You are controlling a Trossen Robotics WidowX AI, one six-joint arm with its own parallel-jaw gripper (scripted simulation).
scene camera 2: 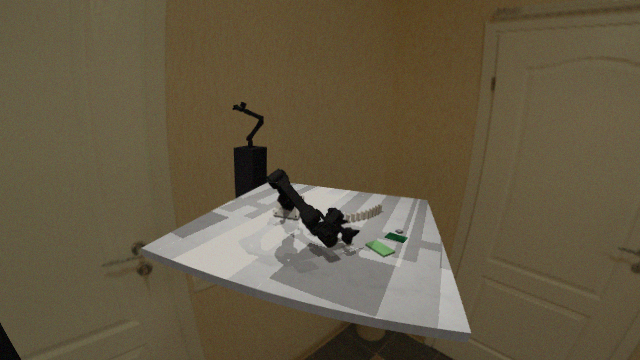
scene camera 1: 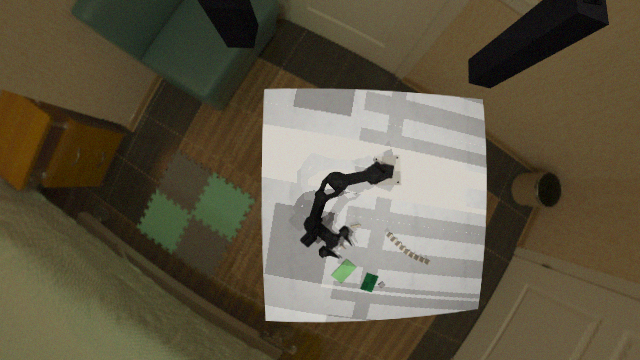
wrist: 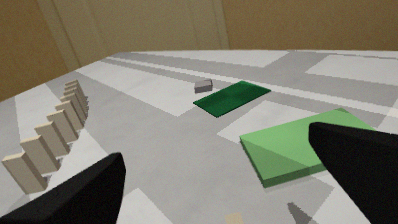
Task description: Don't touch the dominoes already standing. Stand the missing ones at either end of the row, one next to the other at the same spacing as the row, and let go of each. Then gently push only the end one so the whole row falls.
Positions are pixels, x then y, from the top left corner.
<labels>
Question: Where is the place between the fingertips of my gripper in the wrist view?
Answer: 218, 146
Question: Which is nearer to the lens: the beige domino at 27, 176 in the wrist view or the dark green pad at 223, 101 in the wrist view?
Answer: The beige domino.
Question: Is my gripper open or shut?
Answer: Open.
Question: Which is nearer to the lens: the beige domino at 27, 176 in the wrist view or the light green flat pad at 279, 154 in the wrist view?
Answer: The light green flat pad.
</labels>
